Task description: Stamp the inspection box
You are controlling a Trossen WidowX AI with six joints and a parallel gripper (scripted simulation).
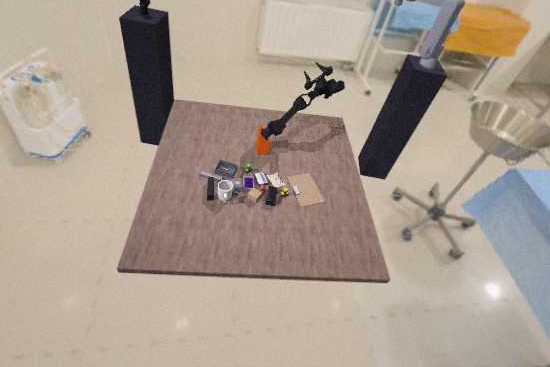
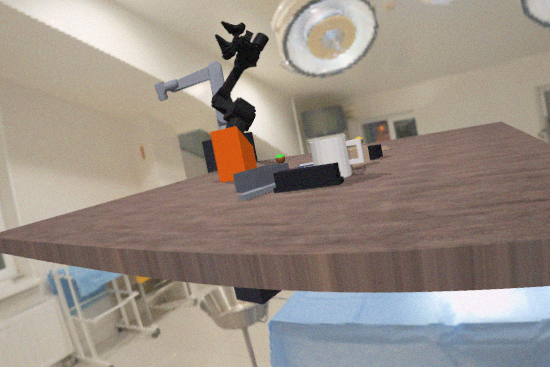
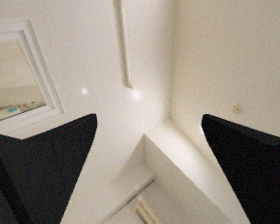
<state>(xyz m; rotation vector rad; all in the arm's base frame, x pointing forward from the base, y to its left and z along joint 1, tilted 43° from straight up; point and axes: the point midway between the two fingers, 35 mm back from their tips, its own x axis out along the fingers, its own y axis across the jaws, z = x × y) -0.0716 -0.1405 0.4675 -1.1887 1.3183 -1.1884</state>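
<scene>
Now: gripper tip 360 mm short of the green PASS stamp, 240 mm to the left of it and 560 mm above it. The rest, counted from my gripper tip: red stamp: 500 mm ahead, 140 mm to the right, 560 mm below; then dark tray: 390 mm ahead, 370 mm to the right, 570 mm below; then purple ink pad: 460 mm ahead, 220 mm to the right, 580 mm below.
</scene>
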